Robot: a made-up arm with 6 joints.
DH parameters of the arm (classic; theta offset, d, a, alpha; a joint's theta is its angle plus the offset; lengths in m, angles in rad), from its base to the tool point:
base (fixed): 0 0 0 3.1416
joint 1: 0 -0.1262 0.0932 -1.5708
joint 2: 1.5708 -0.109 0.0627 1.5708
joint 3: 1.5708 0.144 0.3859 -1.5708
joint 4: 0 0.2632 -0.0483 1.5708
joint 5: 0 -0.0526 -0.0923 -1.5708
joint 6: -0.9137 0 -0.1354 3.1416
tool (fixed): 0.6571 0.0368 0 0
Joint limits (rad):
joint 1: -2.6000..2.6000
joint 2: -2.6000..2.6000
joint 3: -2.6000..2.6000
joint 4: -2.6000..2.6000
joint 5: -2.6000..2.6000
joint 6: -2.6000..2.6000
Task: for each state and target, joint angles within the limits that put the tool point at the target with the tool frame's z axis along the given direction. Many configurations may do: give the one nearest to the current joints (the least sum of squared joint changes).
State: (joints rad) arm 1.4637 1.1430 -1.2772 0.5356 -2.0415 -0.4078
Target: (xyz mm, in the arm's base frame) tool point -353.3 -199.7 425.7 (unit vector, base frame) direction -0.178 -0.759 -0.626
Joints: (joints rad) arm 0.8851 0.4244 -1.2586 0.3137 -2.5391 0.1119
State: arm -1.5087 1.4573 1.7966 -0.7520 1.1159 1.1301
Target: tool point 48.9 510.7 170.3 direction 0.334 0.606 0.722
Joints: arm -0.9375 1.5206 1.8434 -0.8609 1.4820 0.6327
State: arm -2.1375 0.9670 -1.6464 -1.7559 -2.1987 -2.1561
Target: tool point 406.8 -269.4 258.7 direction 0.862 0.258 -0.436
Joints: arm -2.2700 1.4930 -1.6189 -2.1189 -2.5689 -2.1444
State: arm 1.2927 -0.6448 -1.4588 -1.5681 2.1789 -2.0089
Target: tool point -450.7 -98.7 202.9 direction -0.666 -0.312 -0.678
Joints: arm 1.8638 -0.3979 -0.7792 -1.4539 2.3376 -2.4274
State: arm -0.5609 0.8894 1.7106 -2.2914 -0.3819 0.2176
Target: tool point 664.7 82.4 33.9 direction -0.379 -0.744 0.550
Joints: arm -0.1318 1.2199 1.1566 -2.2795 0.4848 -0.0374
